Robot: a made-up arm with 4 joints. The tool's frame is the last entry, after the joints. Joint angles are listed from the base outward. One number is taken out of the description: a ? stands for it. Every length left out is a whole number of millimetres.
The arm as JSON. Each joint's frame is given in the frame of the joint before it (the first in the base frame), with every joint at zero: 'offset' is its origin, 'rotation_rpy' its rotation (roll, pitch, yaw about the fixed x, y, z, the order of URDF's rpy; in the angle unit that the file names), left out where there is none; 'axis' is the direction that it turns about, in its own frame. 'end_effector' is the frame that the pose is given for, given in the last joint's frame.
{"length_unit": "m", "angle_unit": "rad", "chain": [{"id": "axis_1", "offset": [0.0, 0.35, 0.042], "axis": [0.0, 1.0, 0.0]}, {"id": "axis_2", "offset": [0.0, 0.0, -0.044], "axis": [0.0, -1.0, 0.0]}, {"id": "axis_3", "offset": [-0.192, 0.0, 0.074], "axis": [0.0, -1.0, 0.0]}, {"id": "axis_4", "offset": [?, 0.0, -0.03], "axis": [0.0, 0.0, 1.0]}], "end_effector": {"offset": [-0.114, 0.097, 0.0]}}
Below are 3 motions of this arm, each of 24 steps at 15 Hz.
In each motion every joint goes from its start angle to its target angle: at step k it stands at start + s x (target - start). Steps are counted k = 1, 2, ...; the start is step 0. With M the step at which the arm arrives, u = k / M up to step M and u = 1 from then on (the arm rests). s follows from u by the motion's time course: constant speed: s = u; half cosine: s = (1 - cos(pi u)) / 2; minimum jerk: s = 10 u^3 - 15 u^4 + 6 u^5.
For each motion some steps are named. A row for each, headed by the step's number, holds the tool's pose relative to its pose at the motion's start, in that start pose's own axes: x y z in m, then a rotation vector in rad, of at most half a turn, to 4 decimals.
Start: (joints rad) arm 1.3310 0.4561 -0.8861 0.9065
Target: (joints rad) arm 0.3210 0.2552 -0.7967 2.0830
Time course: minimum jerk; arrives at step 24
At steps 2, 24:
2: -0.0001 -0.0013 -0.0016 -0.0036 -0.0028 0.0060
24: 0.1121 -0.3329 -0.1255 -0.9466 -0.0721 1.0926

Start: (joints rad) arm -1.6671 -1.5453 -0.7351 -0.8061
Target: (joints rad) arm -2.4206 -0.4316 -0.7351 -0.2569
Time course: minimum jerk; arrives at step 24
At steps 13, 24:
13: 0.1423 0.1335 -0.2089 0.6532 -0.8638 0.2858
24: 0.3216 0.2967 -0.1784 0.9551 -1.6246 0.3782

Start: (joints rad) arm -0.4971 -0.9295 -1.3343 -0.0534
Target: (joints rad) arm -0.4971 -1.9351 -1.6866 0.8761
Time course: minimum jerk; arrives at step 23
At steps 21, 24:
21: 0.0159 -0.1270 0.4071 0.5535 1.2780 0.7756
24: 0.0176 -0.1277 0.4087 0.5603 1.2843 0.7783

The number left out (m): -0.065
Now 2 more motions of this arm.
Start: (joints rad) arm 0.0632 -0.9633 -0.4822 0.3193
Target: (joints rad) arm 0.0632 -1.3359 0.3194 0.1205
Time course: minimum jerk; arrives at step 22
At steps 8, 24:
8: 0.0081 0.0047 -0.0022 -0.0319 -0.1054 -0.0510
24: 0.0548 0.0096 -0.0002 -0.0937 -0.4194 -0.1957

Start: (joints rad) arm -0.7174 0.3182 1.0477 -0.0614
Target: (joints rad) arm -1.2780 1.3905 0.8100 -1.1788
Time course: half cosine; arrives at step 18
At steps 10, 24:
10: -0.0151 0.0434 -0.1800 0.3161 -0.7706 -0.6182
24: 0.0389 0.0411 -0.2631 0.8481 -1.1877 -0.9230

